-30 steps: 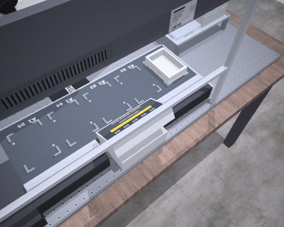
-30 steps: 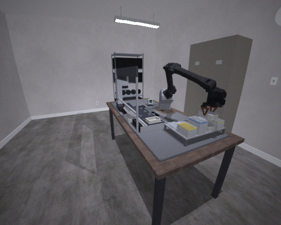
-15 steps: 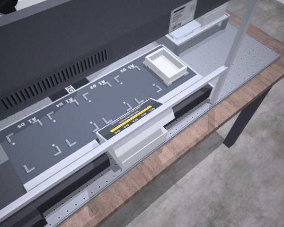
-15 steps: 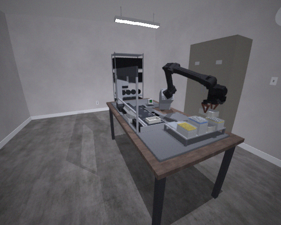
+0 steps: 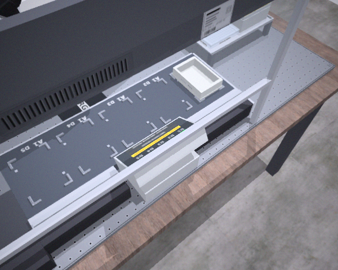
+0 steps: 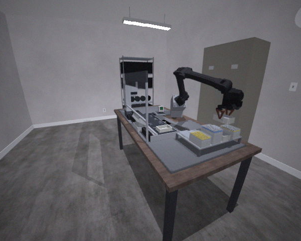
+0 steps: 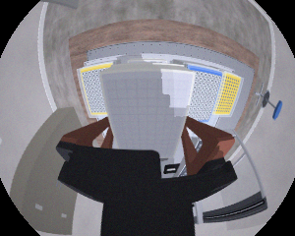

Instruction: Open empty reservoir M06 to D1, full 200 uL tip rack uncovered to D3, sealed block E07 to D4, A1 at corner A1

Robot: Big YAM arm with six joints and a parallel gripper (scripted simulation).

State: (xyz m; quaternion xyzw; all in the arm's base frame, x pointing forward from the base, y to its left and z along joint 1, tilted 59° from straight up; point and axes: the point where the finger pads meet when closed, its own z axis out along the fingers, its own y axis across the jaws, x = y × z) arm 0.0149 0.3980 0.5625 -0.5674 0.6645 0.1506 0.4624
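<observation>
Right now the sealed deep-well block is 10 mm below my hand. Also, from my hand: clear flat plate 230 mm ahead, 150 mm below, 120 mm to the right; yellow tip rack 120 mm below, 100 mm behind, 20 mm to the right; shelf 170 mm below, 60 mm to the right, 60 mm ahead.
</observation>
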